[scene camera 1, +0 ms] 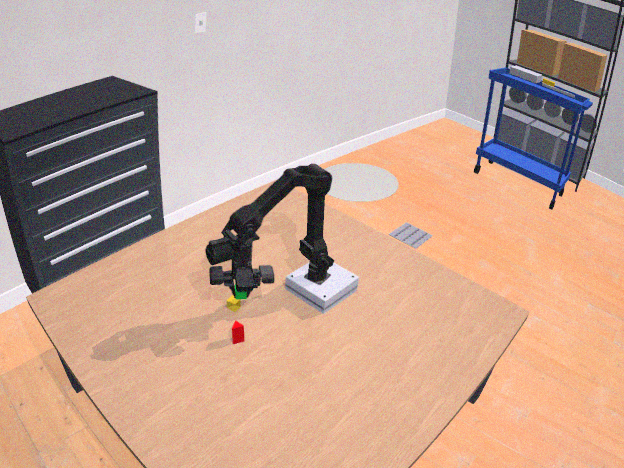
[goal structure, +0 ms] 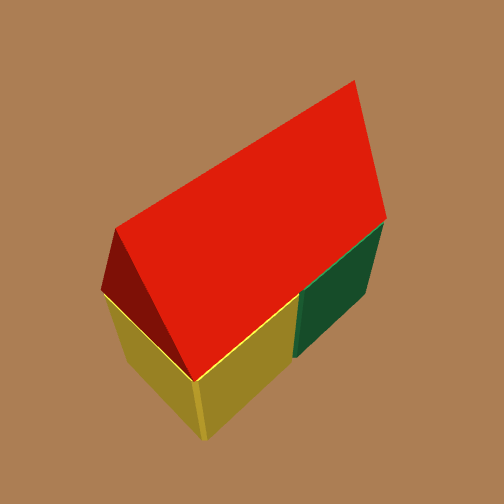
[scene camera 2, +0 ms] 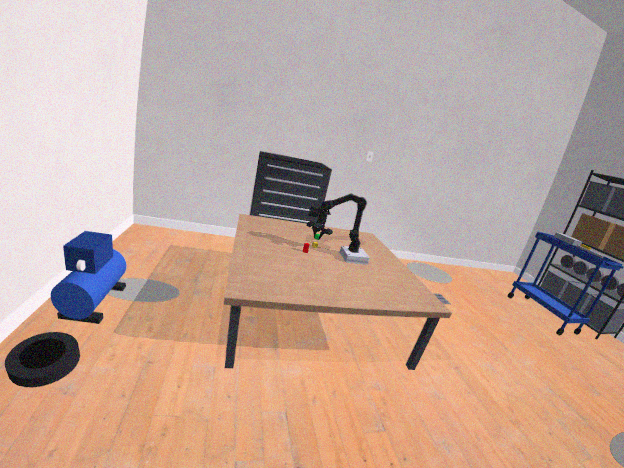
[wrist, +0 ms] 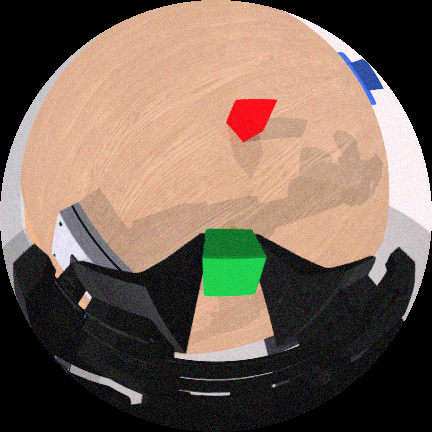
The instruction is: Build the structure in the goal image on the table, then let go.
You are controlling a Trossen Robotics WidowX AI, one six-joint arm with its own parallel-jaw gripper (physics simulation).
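My gripper is shut on a green block and points down, holding it above the table. A small yellow block is on the table below the green block. In the wrist view the green block hides nearly all of the yellow block. A red block with a triangular top stands upright on the table, apart from the yellow block and nearer the viewer in scene camera 1. Whether the green block touches the yellow block is hard to tell.
The arm's white base plate is on the wooden table, right of the blocks in both scene views. A dark drawer cabinet stands behind the table. A blue cart stands on the floor.
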